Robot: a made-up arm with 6 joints. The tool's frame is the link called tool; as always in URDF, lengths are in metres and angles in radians. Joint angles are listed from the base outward.
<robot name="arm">
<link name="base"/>
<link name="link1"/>
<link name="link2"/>
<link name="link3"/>
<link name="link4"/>
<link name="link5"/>
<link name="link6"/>
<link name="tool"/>
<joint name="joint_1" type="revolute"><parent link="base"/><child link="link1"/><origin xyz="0 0 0.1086" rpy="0 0 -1.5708"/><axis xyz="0 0 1"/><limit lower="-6.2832" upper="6.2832"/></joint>
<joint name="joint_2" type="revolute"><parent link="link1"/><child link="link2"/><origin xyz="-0.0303 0 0" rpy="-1.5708 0 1.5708"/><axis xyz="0 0 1"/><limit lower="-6.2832" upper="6.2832"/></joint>
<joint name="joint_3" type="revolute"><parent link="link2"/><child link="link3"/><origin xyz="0 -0.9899 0" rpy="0 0 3.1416"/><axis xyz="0 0 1"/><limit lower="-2.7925" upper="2.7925"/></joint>
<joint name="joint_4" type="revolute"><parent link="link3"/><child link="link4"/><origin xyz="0 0.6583 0" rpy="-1.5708 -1.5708 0"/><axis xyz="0 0 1"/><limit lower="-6.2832" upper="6.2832"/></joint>
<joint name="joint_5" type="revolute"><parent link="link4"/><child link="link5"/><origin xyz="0 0 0" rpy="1.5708 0 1.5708"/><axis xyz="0 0 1"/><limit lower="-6.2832" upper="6.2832"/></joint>
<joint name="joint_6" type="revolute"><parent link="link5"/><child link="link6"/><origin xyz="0 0.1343 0" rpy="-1.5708 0 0"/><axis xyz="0 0 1"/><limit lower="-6.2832" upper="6.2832"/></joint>
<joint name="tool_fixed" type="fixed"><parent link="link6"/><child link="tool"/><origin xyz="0 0 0" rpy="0 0 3.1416"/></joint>
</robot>
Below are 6 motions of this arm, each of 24 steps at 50 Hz.
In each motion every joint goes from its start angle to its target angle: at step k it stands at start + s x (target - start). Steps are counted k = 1, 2, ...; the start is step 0. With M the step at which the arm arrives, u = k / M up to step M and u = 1 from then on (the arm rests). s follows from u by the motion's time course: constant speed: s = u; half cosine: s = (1 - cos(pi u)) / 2; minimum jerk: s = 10 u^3 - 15 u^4 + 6 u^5.
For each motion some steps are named. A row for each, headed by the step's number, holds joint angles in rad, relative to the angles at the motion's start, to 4 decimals.
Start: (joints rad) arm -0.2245 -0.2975 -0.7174 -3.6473 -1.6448 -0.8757
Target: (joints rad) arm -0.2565 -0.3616 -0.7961 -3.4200 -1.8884 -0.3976
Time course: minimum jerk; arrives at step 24
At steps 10, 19, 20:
10: -0.0111 -0.0222 -0.0273 0.0788 -0.0844 0.1657
19: -0.0299 -0.0600 -0.0736 0.2126 -0.2279 0.4473
20: -0.0309 -0.0618 -0.0759 0.2192 -0.2350 0.4611

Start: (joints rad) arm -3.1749 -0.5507 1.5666 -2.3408 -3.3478 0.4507
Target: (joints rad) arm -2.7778 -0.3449 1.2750 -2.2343 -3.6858 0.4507
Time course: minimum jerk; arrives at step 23
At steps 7, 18, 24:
7: 0.0671 0.0348 -0.0492 0.0180 -0.0571 0.0000
18: 0.3684 0.1910 -0.2706 0.0988 -0.3136 0.0000
24: 0.3971 0.2058 -0.2916 0.1065 -0.3380 0.0000

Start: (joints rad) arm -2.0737 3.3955 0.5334 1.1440 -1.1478 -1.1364
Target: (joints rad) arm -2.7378 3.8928 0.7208 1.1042 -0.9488 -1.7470
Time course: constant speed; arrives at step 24
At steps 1, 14, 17, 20, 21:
1: -0.0277 0.0207 0.0078 -0.0017 0.0083 -0.0254
14: -0.3874 0.2901 0.1093 -0.0232 0.1161 -0.3562
17: -0.4704 0.3523 0.1327 -0.0282 0.1410 -0.4325
20: -0.5534 0.4144 0.1562 -0.0332 0.1658 -0.5088
21: -0.5811 0.4351 0.1640 -0.0348 0.1741 -0.5343

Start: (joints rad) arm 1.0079 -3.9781 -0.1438 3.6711 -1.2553 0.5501
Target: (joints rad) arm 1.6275 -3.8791 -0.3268 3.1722 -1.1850 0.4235
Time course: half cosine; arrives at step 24
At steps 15, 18, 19, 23, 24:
15: 0.4284 0.0684 -0.1265 -0.3449 0.0486 -0.0875
18: 0.5289 0.0845 -0.1562 -0.4258 0.0600 -0.1081
19: 0.5556 0.0888 -0.1641 -0.4474 0.0630 -0.1135
23: 0.6169 0.0986 -0.1822 -0.4968 0.0700 -0.1261
24: 0.6196 0.0990 -0.1830 -0.4989 0.0703 -0.1266

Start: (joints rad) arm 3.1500 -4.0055 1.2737 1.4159 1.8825 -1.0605
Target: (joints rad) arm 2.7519 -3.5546 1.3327 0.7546 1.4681 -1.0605
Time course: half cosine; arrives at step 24
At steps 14, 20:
14: -0.2506 0.2838 0.0371 -0.4162 -0.2608 0.0000
20: -0.3714 0.4207 0.0550 -0.6170 -0.3866 0.0000

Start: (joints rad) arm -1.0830 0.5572 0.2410 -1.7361 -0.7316 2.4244
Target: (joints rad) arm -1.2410 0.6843 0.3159 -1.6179 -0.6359 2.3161
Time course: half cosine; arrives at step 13
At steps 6, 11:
6: -0.0695 0.0559 0.0329 0.0520 0.0421 -0.0476
11: -0.1490 0.1198 0.0706 0.1114 0.0902 -0.1021

